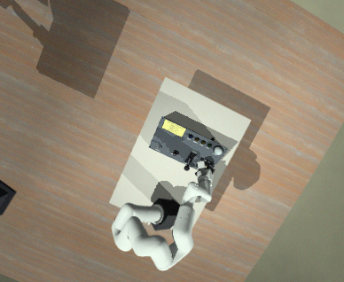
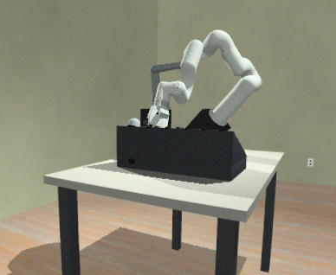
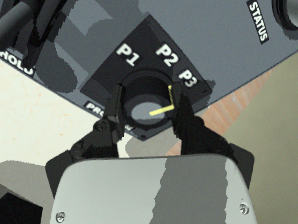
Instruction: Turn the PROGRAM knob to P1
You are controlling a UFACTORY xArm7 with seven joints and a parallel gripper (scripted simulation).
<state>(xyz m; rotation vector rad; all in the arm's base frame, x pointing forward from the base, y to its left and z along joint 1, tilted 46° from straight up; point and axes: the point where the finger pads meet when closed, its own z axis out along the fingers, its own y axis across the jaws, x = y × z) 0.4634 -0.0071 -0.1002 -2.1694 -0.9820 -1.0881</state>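
Right now the cycle lever is 110 mm to the left of my hand and 50 mm behind it. From my hand the other things lie so: dark grey console (180 mm to the left, 30 mm below); small knob (230 mm to the left, 50 mm behind).
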